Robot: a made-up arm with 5 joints. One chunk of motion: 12 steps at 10 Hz.
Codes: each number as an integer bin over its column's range. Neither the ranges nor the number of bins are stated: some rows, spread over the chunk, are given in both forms.
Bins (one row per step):
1: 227 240 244 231 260 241
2: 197 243 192 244 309 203
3: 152 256 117 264 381 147
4: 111 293 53 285 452 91
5: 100 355 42 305 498 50
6: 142 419 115 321 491 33
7: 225 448 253 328 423 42
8: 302 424 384 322 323 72
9: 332 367 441 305 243 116
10: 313 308 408 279 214 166
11: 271 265 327 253 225 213
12: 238 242 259 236 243 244
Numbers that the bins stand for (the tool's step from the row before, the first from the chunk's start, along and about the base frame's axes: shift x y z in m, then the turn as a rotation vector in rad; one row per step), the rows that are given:
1: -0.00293 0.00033 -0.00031 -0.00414 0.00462 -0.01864
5: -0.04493 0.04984 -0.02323 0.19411 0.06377 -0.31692
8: 0.02188 0.07954 0.01559 0.23966 0.02028 -0.28256
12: 0.00071 0.00119 0.00140 0.00926 0.00039 -0.01396
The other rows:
2: -0.01285 0.00162 -0.00621 0.03069 0.01680 -0.07799
3: -0.02773 0.00722 -0.01472 0.08427 0.03469 -0.16544
4: -0.04129 0.02314 -0.02198 0.14053 0.05234 -0.25289
6: -0.03104 0.07739 -0.01495 0.23698 0.06203 -0.34347
7: -0.00359 0.08988 0.00072 0.25573 0.04513 -0.32941
9: 0.03180 0.05500 0.02205 0.19411 0.00039 -0.21385
10: 0.02552 0.02960 0.01831 0.12446 -0.00681 -0.13577
11: 0.01163 0.01109 0.00912 0.05480 -0.00408 -0.06237

